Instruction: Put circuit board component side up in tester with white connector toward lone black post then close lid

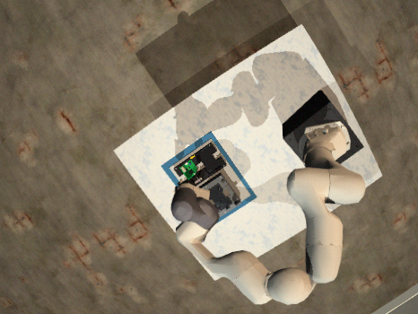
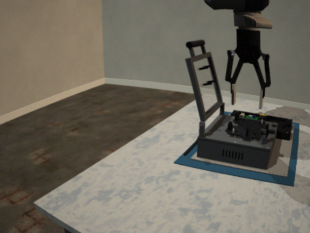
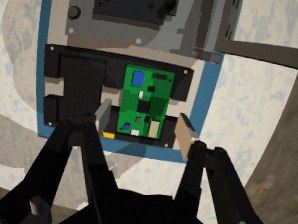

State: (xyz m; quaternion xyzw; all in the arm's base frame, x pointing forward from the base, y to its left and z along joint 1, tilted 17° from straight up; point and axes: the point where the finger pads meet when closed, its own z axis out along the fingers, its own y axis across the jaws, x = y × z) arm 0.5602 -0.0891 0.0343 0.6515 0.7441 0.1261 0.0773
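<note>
My hand is 70 mm above the green circuit board. The rest, counted from my hand: tester nest (170 mm to the left, 60 mm behind, 20 mm below); then tester lid (180 mm to the left, 90 mm above, 60 mm ahead).
</note>
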